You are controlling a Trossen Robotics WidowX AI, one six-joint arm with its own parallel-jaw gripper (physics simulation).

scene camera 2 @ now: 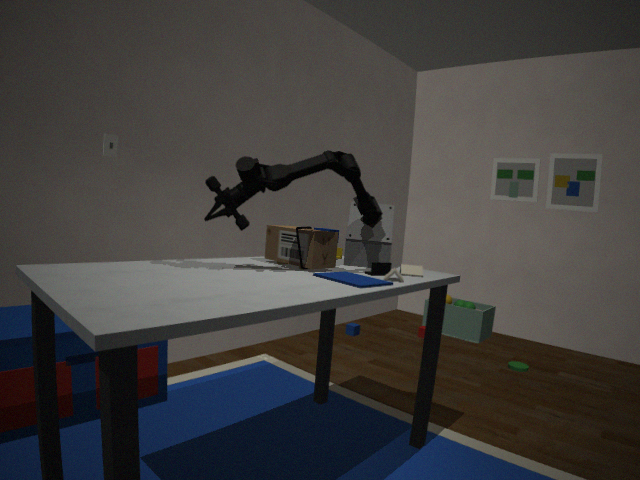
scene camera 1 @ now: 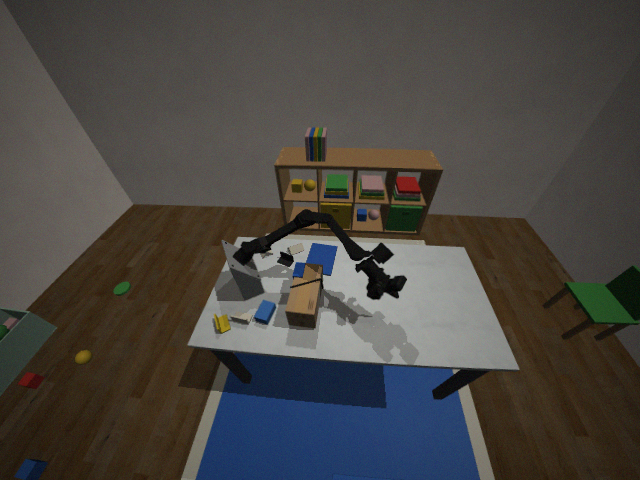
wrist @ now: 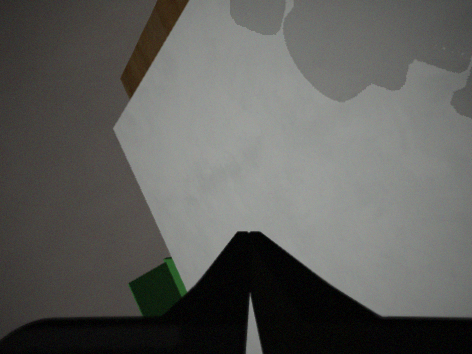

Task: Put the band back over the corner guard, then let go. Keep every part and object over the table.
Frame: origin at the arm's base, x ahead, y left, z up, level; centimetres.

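Where they show: gripper, between the fingertips: (scene camera 2: 204,220) (scene camera 1: 398,297) (wrist: 247,243); arm's base, origin of its link: (scene camera 2: 371,218) (scene camera 1: 239,258).
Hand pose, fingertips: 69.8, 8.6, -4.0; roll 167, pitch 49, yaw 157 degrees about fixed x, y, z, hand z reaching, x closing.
Note:
Things, the pixels of their top centre, and the offset from my fingertips, as dx, dy, dz. "pt": a spot on its surface instead. Level surfaces: height alone.
- cardboard box, centre of its top: (scene camera 2: 301,228) (scene camera 1: 305,286) -37.8, -7.7, -1.4
- table, height of its surface: dz -15.2
- thin black band, a spot on its surface: (scene camera 2: 298,248) pt -33.5, -1.1, -8.0
- corner guard, centre of its top: (scene camera 2: 326,228) (scene camera 1: 299,269) -44.1, -0.8, -0.7
- blue sheet, centre of its top: (scene camera 2: 352,277) (scene camera 1: 321,257) -42.0, +20.0, -14.4
- blue block, centre of its top: (scene camera 1: 264,309) -52.8, -20.2, -11.2
- yellow angled piece, centre of its top: (scene camera 1: 220,319) -68.1, -31.8, -10.7
- cream piece, centre of its top: (scene camera 1: 240,313) -61.8, -26.0, -10.7
- black angled piece, centre of its top: (scene camera 2: 378,261) (scene camera 1: 284,256) -59.5, +10.9, -10.7
A cardboard box (scene camera 1: 302,301) (scene camera 2: 318,249) stands on the table (scene camera 1: 434,310) (scene camera 2: 206,294). A thin black band (scene camera 1: 306,283) (scene camera 2: 298,248) crosses its top and runs down one long side. A blue piece, apparently the corner guard (scene camera 1: 298,269) (scene camera 2: 326,229), sits at the box's top long edge near its far end in scene camera 1. The band crosses beside it, apart from it. My gripper (scene camera 2: 206,219) (wrist: 247,243) is shut and empty, with its fingertips together. It is high above the table, away from the box and band.
A blue sheet (scene camera 1: 321,255) (scene camera 2: 354,279) lies near the box. A blue block (scene camera 1: 265,312), a yellow angled piece (scene camera 1: 222,323), a cream piece (scene camera 1: 241,317) and a black angled piece (scene camera 1: 285,258) (scene camera 2: 381,268) lie around it. A grey upright panel (scene camera 1: 245,279) stands by the arm's base.

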